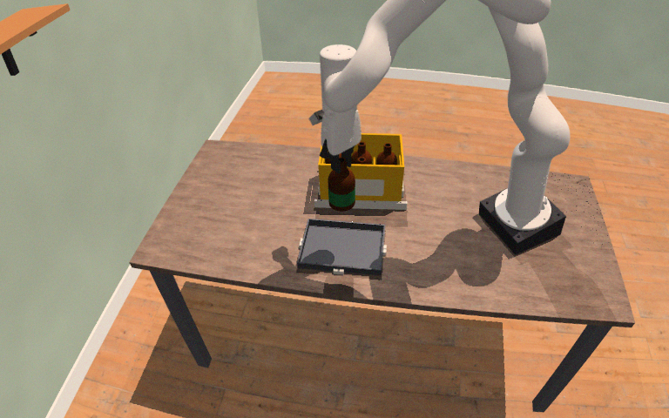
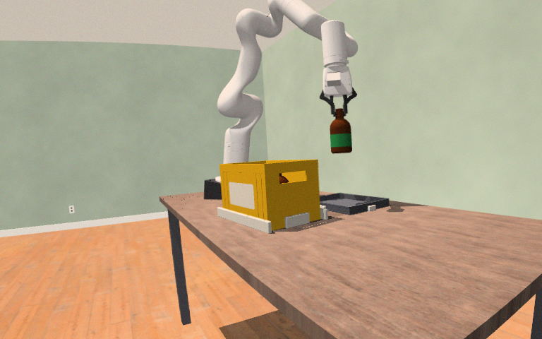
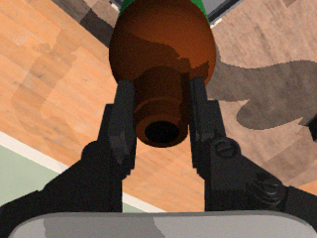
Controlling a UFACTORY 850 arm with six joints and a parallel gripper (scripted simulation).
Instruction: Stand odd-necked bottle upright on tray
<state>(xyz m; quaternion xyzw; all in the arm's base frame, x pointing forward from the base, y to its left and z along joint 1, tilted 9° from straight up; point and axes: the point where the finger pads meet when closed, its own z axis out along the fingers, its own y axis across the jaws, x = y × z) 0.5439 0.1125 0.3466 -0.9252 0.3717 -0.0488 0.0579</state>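
Right now the dark tray is 320 mm below my hand. Round my hand: yellow crate 290 mm to the right, 250 mm below, 40 mm behind.
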